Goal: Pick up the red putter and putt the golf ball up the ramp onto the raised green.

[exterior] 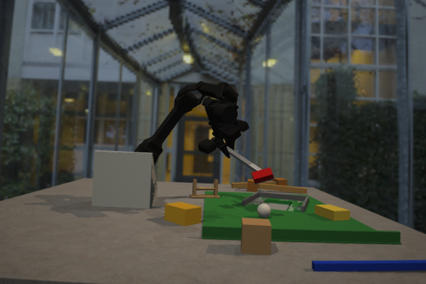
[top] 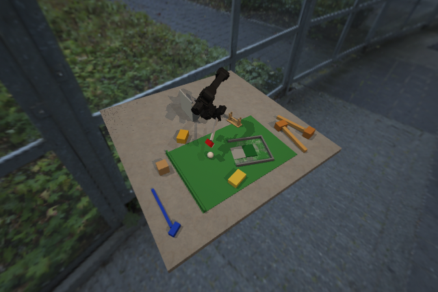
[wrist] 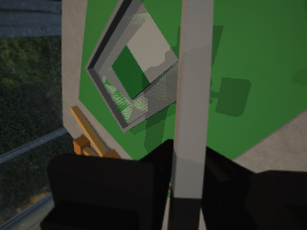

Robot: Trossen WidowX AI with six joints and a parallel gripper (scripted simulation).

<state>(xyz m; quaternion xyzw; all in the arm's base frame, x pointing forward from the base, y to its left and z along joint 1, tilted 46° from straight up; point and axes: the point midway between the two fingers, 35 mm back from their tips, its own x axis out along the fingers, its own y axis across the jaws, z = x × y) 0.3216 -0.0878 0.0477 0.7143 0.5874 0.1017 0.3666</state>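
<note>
Right now the red putter is 3 cm ahead of my gripper tip, 5 cm to the right of it and 1 cm below it. Round my gripper tip: white golf ball (11 cm ahead, 13 cm to the right, 16 cm below); wooden stand (10 cm behind, 20 cm to the left, 15 cm below); green mat (15 cm ahead, 1 cm to the left, 18 cm below).
</note>
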